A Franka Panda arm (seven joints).
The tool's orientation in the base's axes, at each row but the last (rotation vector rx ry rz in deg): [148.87 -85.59 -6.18]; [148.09 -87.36 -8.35]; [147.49 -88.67 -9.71]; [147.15 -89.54 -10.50]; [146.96 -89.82 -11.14]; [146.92 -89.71 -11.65]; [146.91 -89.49 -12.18]
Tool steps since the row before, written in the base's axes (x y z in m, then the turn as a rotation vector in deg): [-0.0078 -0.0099 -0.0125 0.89 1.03 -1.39]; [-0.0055 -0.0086 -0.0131 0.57 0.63 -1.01]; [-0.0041 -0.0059 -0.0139 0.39 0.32 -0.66]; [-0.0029 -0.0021 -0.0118 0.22 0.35 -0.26]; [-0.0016 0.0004 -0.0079 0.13 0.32 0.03]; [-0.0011 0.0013 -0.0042 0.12 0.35 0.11]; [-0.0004 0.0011 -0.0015 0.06 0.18 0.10]
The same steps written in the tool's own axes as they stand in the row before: [0.0045 0.0096 0.0142 -0.45 -1.49 1.16]; [0.0051 0.0067 0.0143 -0.26 -0.96 0.87]; [0.0037 0.0039 0.0147 -0.08 -0.60 0.57]; [0.0010 0.0014 0.0122 -0.20 -0.40 0.20]; [-0.0007 -0.0002 0.0080 -0.23 -0.25 -0.07]; [-0.0015 -0.0004 0.0043 -0.26 -0.24 -0.14]; [-0.0011 -0.0004 0.0015 -0.14 -0.12 -0.12]
